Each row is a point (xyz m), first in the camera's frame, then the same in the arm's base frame.
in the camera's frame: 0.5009 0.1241 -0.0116
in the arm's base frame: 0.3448 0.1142 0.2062
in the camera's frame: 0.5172 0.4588 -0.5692
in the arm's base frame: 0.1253 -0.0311 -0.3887
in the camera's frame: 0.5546 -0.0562 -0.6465
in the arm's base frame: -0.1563 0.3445 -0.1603
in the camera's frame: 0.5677 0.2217 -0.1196
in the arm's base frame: 0.2726 0.0212 0.0976
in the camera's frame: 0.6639 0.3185 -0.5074
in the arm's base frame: 0.0076 -0.0325 -0.2121
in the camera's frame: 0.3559 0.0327 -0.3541
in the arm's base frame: 0.1942 0.3445 -0.0601
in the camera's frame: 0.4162 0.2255 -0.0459
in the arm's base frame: 0.4218 0.0995 0.0945
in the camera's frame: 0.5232 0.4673 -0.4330
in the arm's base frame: 0.2087 -0.0692 -0.2875
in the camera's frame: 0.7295 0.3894 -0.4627
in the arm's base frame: 0.0197 -0.1361 -0.1911
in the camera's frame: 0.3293 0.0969 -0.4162
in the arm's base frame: 0.1998 0.3263 -0.1513
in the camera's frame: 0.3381 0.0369 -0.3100
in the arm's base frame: 0.2351 0.3437 -0.0355
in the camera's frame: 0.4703 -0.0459 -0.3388
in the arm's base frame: 0.0946 0.3273 0.0363
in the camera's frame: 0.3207 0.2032 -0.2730
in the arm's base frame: 0.3370 0.2233 -0.1022
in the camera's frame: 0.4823 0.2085 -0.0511
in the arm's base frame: 0.3671 0.0712 0.1244
